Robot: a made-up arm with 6 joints. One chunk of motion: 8 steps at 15 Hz.
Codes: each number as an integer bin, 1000 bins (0 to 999) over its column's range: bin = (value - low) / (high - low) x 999, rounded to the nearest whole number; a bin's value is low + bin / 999 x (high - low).
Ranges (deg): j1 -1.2..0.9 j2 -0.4..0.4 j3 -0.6..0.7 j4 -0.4..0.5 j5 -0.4..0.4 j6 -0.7..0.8
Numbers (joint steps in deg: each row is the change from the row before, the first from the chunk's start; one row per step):
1: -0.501 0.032 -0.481 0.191 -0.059 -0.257
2: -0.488 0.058 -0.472 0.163 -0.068 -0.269
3: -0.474 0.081 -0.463 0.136 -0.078 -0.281
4: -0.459 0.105 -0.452 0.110 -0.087 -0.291
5: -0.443 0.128 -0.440 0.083 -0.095 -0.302
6: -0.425 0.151 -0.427 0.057 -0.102 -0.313
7: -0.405 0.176 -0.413 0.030 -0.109 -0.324
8: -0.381 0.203 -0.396 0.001 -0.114 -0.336
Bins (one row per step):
1: 333 539 91 656 426 295
2: 339 572 98 625 415 287
3: 345 601 105 595 402 279
4: 353 631 114 566 391 272
5: 360 659 123 536 381 265
6: 369 688 133 507 372 258
7: 378 719 144 477 363 250
8: 390 753 157 445 357 242

